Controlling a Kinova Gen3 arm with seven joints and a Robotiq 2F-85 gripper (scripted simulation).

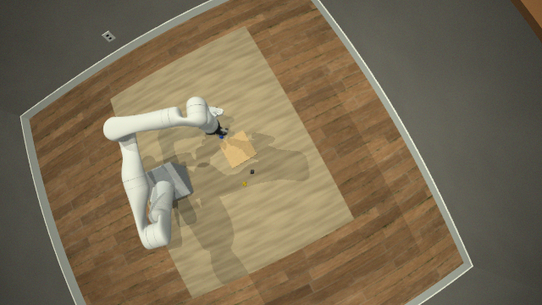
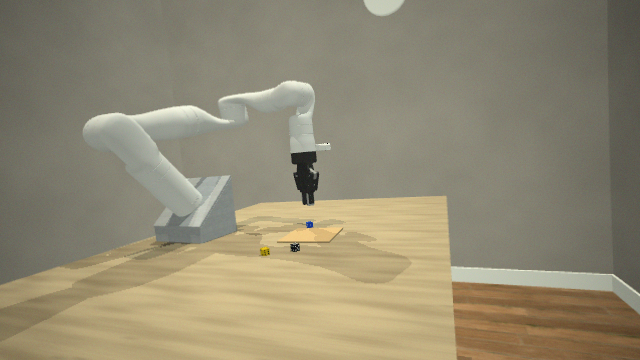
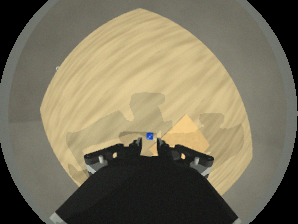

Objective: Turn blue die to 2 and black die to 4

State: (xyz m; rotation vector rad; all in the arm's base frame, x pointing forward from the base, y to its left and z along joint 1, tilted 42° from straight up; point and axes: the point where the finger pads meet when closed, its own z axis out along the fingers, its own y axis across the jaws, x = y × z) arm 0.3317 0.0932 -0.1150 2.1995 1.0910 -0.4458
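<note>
Now: hand 8 cm above the blue die. The rest, counted from my hand: black die 8 cm ahead, 22 cm to the right, 8 cm below; then tan mat 5 cm ahead, 9 cm to the right, 8 cm below; then yellow die 2 cm ahead, 26 cm to the right, 8 cm below.
</note>
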